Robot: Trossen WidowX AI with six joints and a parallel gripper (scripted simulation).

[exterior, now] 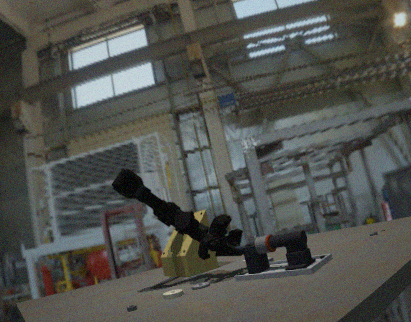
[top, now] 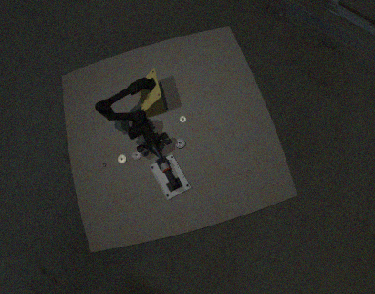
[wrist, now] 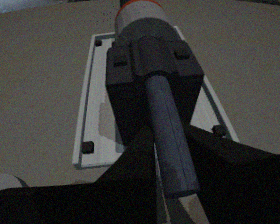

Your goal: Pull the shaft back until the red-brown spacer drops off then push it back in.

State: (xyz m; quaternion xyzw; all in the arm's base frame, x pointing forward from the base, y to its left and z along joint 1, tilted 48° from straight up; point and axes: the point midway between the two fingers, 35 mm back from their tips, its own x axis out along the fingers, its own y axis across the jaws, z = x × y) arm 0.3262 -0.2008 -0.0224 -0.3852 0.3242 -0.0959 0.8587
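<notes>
Now: gripper tip 3 cm short of the dark shaft and 2 cm below it. Round my gripper tip: red-brown spacer: 10 cm ahead, 2 cm above, 1 cm to the left; small dark bit: 34 cm to the right, 10 cm behind, 6 cm below.
</notes>
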